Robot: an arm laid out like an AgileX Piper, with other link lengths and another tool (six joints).
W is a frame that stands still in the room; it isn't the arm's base.
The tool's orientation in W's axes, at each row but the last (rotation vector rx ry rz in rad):
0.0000, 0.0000, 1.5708
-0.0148, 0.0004, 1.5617
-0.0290, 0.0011, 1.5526
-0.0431, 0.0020, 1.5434
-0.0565, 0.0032, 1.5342
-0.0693, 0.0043, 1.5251
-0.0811, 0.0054, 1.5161
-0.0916, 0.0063, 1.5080
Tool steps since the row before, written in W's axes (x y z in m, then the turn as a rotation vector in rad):
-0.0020, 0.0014, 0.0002, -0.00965, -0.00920, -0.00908
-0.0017, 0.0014, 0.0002, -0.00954, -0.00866, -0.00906
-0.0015, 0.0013, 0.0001, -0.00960, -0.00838, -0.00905
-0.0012, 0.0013, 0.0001, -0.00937, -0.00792, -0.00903
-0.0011, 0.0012, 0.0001, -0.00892, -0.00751, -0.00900
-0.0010, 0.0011, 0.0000, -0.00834, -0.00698, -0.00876
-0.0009, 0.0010, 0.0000, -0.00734, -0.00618, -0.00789
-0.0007, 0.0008, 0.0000, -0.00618, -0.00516, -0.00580
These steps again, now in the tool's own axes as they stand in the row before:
0.0014, 0.0020, 0.0002, -0.00920, 0.00965, -0.00908
0.0014, 0.0017, 0.0002, -0.00866, 0.00954, -0.00906
0.0013, 0.0015, 0.0002, -0.00838, 0.00961, -0.00904
0.0013, 0.0012, 0.0002, -0.00792, 0.00939, -0.00901
0.0012, 0.0011, 0.0002, -0.00749, 0.00895, -0.00898
0.0011, 0.0010, 0.0001, -0.00695, 0.00839, -0.00874
0.0009, 0.0010, 0.0001, -0.00614, 0.00739, -0.00787
0.0008, 0.0007, 0.0001, -0.00518, 0.00618, -0.00579

